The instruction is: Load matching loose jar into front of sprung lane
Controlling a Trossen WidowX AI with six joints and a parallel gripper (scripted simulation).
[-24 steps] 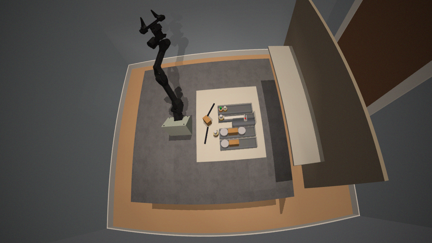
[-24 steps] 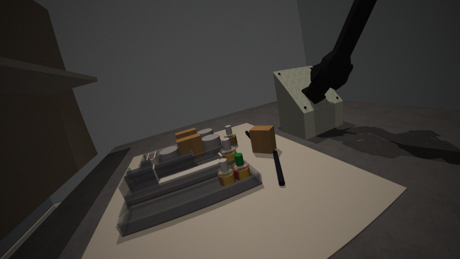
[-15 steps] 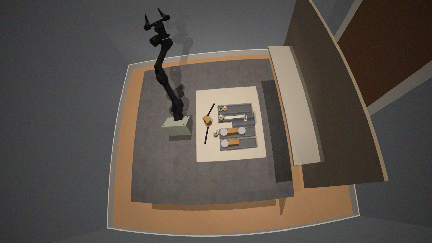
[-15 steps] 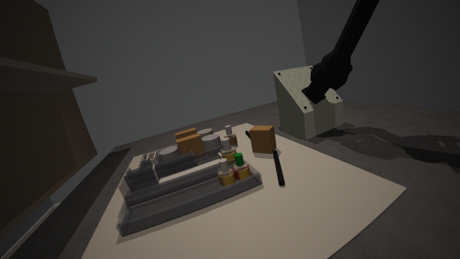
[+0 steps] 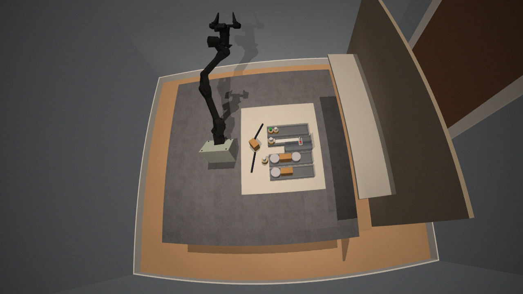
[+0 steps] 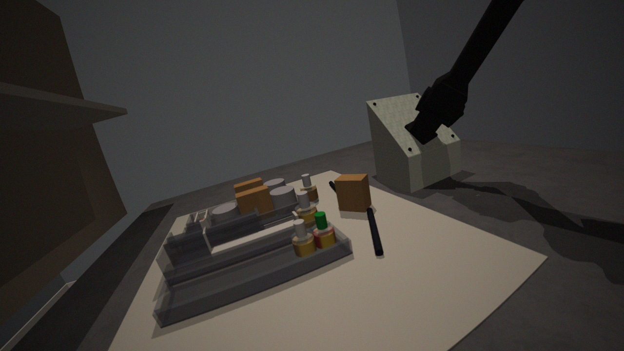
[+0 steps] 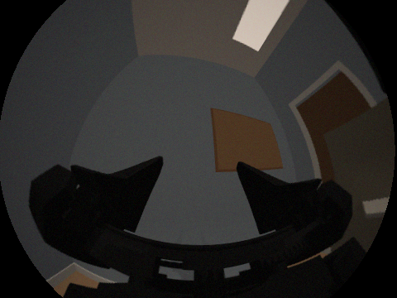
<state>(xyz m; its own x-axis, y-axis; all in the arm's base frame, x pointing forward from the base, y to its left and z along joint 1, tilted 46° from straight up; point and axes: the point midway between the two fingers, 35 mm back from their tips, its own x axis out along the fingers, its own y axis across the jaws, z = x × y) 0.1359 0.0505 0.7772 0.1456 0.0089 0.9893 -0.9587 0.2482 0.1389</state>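
My gripper tip is 220 mm short of the white pusher strip, 680 mm to the left of it and 590 mm above it. Also, from my gripper tip: red mark (290 mm ahead, 690 mm to the right, 570 mm below); shelf (620 mm ahead, 720 mm to the right, 270 mm below); sprung lane (260 mm ahead, 680 mm to the right, 620 mm below).
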